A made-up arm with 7 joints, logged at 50 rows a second.
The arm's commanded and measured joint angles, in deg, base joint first. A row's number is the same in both.
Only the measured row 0 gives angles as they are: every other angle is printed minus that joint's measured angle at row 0.
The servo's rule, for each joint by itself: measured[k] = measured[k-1] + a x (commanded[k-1-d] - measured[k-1]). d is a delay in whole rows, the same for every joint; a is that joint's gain. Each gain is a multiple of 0.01, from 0.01 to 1. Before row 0 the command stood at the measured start. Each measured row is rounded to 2 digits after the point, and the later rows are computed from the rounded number. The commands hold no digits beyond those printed.
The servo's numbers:
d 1
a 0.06 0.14 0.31 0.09 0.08 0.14 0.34
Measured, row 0:
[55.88 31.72 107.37 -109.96 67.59 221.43 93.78]
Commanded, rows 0 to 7:
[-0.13 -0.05 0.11 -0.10 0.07 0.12 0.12]
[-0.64 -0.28 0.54 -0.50 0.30 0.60 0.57]
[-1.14 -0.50 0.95 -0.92 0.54 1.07 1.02]
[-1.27 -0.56 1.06 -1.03 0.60 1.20 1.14]
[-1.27 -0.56 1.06 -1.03 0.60 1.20 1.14]
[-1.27 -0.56 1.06 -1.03 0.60 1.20 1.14]
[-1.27 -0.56 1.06 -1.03 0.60 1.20 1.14]
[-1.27 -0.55 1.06 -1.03 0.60 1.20 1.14]
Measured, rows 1 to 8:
[0.00 0.00 0.00 0.00 0.00 0.00 0.00]
[-0.01 -0.01 0.03 -0.01 0.01 0.02 0.04]
[-0.05 -0.05 0.19 -0.05 0.03 0.10 0.22]
[-0.12 -0.11 0.43 -0.13 0.07 0.24 0.49]
[-0.19 -0.17 0.63 -0.21 0.11 0.37 0.71]
[-0.25 -0.22 0.76 -0.28 0.15 0.49 0.86]
[-0.31 -0.27 0.85 -0.35 0.19 0.59 0.96]
[-0.37 -0.31 0.92 -0.41 0.22 0.68 1.02]

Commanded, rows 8 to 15:
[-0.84 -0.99 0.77 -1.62 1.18 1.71 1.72]
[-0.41 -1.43 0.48 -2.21 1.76 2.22 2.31]
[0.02 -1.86 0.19 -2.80 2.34 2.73 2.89]
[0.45 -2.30 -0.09 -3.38 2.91 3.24 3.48]
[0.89 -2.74 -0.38 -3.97 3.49 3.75 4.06]
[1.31 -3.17 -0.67 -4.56 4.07 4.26 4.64]
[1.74 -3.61 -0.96 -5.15 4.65 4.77 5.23]
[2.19 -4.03 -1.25 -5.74 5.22 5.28 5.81]
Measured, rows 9 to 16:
[-0.42 -0.34 0.96 -0.47 0.25 0.75 1.06]
[-0.45 -0.43 0.90 -0.57 0.32 0.88 1.28]
[-0.45 -0.57 0.77 -0.72 0.44 1.07 1.63]
[-0.42 -0.75 0.59 -0.91 0.59 1.30 2.06]
[-0.37 -0.97 0.38 -1.13 0.78 1.57 2.54]
[-0.29 -1.22 0.14 -1.39 1.00 1.88 3.06]
[-0.19 -1.49 -0.11 -1.68 1.25 2.21 3.60]
[-0.07 -1.79 -0.37 -1.99 1.52 2.57 4.15]

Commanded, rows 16 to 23:
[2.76 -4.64 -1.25 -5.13 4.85 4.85 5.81]
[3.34 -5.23 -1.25 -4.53 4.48 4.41 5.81]
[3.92 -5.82 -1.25 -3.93 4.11 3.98 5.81]
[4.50 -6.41 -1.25 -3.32 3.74 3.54 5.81]
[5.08 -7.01 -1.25 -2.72 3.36 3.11 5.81]
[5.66 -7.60 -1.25 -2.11 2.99 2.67 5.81]
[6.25 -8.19 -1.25 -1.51 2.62 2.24 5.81]
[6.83 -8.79 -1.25 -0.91 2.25 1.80 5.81]
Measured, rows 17 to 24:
[0.07 -2.10 -0.64 -2.33 1.82 2.95 4.71]
[0.23 -2.46 -0.83 -2.58 2.06 3.22 5.08]
[0.42 -2.85 -0.96 -2.76 2.25 3.39 5.33]
[0.63 -3.27 -1.05 -2.87 2.40 3.47 5.49]
[0.86 -3.71 -1.11 -2.91 2.51 3.48 5.60]
[1.11 -4.17 -1.15 -2.89 2.58 3.43 5.67]
[1.38 -4.65 -1.18 -2.82 2.61 3.32 5.72]
[1.67 -5.15 -1.20 -2.70 2.61 3.17 5.75]

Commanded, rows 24 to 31:
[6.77 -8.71 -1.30 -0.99 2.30 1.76 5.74]
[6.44 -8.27 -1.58 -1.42 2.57 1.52 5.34]
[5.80 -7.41 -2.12 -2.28 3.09 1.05 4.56]
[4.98 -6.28 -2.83 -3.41 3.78 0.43 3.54]
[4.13 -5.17 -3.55 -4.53 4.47 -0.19 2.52]
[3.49 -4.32 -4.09 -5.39 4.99 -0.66 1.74]
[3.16 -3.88 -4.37 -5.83 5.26 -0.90 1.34]
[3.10 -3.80 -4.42 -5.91 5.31 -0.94 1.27]
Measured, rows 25 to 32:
[1.98 -5.66 -1.22 -2.54 2.58 2.98 5.77]
[2.27 -6.09 -1.24 -2.40 2.56 2.81 5.76]
[2.52 -6.40 -1.35 -2.31 2.56 2.63 5.62]
[2.72 -6.54 -1.59 -2.31 2.60 2.41 5.26]
[2.86 -6.50 -1.97 -2.41 2.69 2.13 4.68]
[2.94 -6.31 -2.46 -2.60 2.83 1.81 3.95]
[2.97 -6.03 -2.97 -2.85 3.00 1.46 3.20]
[2.98 -5.73 -3.40 -3.12 3.18 1.13 2.57]

